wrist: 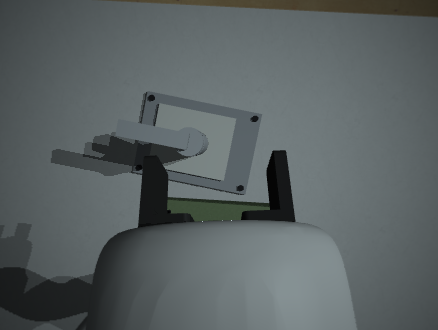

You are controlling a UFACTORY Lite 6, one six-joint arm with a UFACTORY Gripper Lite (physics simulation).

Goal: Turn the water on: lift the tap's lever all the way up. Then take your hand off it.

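Places are measured from the arm's base along level axes (x ahead, y left, z up), in centimetres.
Pixels of known places: hand at its tool point: [216,189].
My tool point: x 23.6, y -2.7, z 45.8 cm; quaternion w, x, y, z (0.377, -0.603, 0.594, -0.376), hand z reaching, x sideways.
For each thing: its middle in the pictures, then the offset to it from my tool point. "spot": a spot on its surface instead. Level surfaces: height alone.
- grey rectangular base plate at a spot on its surface: [244,150] spot: dx +0.8, dy -4.6, dz -48.6 cm
- light grey bar at a spot on its surface: [150,134] spot: dx +3.9, dy +10.9, dz -33.7 cm
- round tap body at a spot on its surface: [196,142] spot: dx +2.5, dy +4.0, dz -34.6 cm
- grey table top at its surface level: dz -49.4 cm
The tap stands on a grey rectangular base plate [244,150] with a dark bolt at each corner and a pale inset panel, in the upper middle of the wrist view. A light grey bar [150,134], which looks like the tap's lever, runs left from the round tap body [196,142] and past the plate's left edge. Its exact tilt is hard to tell from above, and a spout under it cannot be made out. My gripper [215,154] is open, its fingers apart with no part of the lever held between them. The left fingertip appears just below the bar in the view.
A green object [217,208] shows between the finger bases, partly hidden by the gripper's body. Dark shadows of the tap and arm fall on the grey table top [345,100] at the left. A wooden surface [300,6] lies beyond the table's far edge.
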